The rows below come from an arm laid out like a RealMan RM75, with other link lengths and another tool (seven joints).
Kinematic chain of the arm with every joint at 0, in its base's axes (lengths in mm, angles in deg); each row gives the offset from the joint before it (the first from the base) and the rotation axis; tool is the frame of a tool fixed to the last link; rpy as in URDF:
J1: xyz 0 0 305.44 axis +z
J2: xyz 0 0 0 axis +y
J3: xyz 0 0 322.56 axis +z
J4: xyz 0 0 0 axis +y
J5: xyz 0 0 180.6 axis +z
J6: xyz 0 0 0 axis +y
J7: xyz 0 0 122.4 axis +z
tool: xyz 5 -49 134 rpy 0 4.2 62.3
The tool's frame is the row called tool.
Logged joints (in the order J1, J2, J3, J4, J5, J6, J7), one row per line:
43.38, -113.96, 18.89, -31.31, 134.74, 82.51, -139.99
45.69, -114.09, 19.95, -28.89, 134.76, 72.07, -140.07
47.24, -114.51, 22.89, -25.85, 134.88, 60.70, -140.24
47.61, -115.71, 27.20, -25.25, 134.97, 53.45, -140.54
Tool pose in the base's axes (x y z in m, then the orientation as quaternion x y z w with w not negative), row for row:
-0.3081, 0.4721, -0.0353, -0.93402, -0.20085, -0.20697, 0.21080
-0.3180, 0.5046, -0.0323, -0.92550, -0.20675, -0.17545, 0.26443
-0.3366, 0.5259, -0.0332, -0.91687, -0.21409, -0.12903, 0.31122
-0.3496, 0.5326, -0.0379, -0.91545, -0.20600, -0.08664, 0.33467
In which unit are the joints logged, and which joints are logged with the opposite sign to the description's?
The joints are logged in degrees. Opposite sign: J1, J4.
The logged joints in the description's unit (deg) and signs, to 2 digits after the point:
-43.38, -113.96, 18.89, 31.31, 134.74, 82.51, -139.99
-45.69, -114.09, 19.95, 28.89, 134.76, 72.07, -140.07
-47.24, -114.51, 22.89, 25.85, 134.88, 60.70, -140.24
-47.61, -115.71, 27.20, 25.25, 134.97, 53.45, -140.54

